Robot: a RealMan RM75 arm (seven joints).
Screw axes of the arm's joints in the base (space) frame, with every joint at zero. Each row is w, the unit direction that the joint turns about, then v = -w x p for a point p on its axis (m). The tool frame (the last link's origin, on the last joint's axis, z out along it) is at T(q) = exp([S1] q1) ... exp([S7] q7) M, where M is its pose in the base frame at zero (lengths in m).
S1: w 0 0 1 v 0 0 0
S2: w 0 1 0 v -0.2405 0 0
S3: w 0 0 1 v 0 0 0
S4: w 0 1 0 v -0.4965 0 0
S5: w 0 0 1 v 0 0 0
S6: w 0 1 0 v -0.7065 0 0
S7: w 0 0 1 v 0 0 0
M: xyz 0 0 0.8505 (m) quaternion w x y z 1 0 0 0
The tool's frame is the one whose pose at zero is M.
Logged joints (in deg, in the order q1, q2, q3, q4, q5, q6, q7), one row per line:
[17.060 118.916 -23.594 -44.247 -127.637 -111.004 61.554]
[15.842 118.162 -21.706 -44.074 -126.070 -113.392 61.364]
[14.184 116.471 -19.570 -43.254 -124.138 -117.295 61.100]
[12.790 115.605 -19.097 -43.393 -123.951 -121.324 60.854]
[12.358 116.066 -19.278 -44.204 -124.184 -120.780 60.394]
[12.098 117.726 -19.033 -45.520 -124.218 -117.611 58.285]
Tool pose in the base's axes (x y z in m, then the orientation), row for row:
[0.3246 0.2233 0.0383 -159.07 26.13 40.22]
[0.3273 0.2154 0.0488 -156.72 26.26 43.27]
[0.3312 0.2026 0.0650 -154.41 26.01 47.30]
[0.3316 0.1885 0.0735 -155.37 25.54 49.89]
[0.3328 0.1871 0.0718 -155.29 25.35 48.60]
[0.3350 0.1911 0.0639 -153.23 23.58 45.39]
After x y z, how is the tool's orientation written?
As a rotation vector, in degrees.
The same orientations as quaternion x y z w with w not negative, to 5 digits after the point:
[-0.95043 0.15613 0.24031 0.12063]
[-0.94312 0.15803 0.26039 0.13320]
[-0.93430 0.15738 0.28620 0.14286]
[-0.93280 0.15334 0.29953 0.12905]
[-0.93456 0.15256 0.29248 0.13329]
[-0.93627 0.14408 0.27734 0.16038]

